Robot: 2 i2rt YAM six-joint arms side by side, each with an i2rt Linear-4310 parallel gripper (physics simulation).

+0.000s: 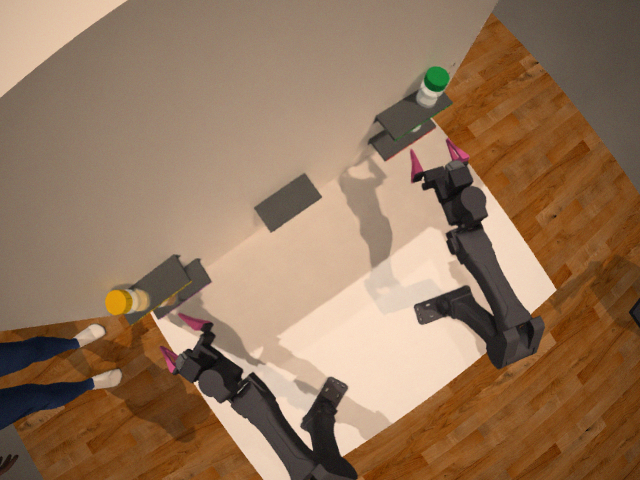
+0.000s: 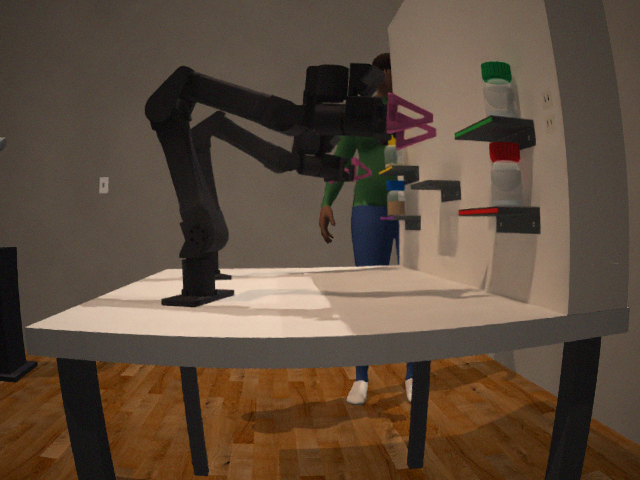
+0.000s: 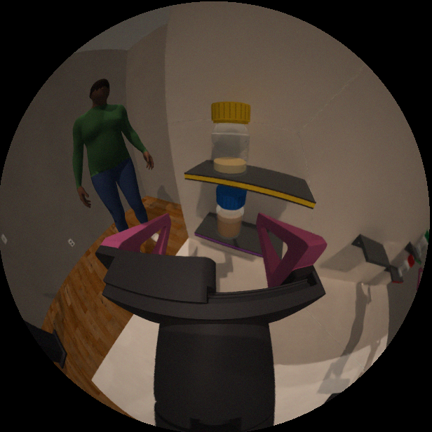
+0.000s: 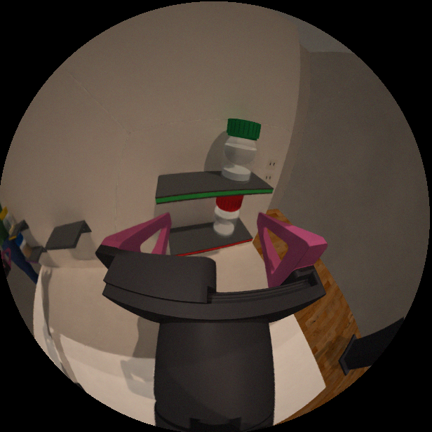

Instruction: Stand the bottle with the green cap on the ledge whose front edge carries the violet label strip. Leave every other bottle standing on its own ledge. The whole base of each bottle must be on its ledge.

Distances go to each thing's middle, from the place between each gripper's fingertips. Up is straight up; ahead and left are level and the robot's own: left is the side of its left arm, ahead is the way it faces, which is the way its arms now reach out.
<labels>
Right now the yellow-strip ledge (image 1: 166,279) is 100 mm ahead of my left hand, 30 mm to the right of it and 10 mm above it. The rest, counted from my left hand: violet-strip ledge (image 1: 199,277) (130 mm below, 100 mm ahead, 30 mm to the right); unlabelled ledge (image 1: 298,195) (430 mm to the right, 70 mm ahead, 60 mm below); yellow-capped bottle (image 1: 127,301) (100 mm ahead, 70 mm above, 10 mm to the left).
My right hand is 90 mm short of the green-strip ledge (image 1: 403,116), 40 mm to the left of it and 10 mm above it. From my right hand the other things lie so: red-capped bottle (image 4: 225,216) (100 mm ahead, 90 mm below, 80 mm to the right); then green-capped bottle (image 2: 499,98) (100 mm ahead, 80 mm to the right, 50 mm above); then red-strip ledge (image 1: 386,147) (150 mm below, 90 mm ahead, 40 mm to the right).
</labels>
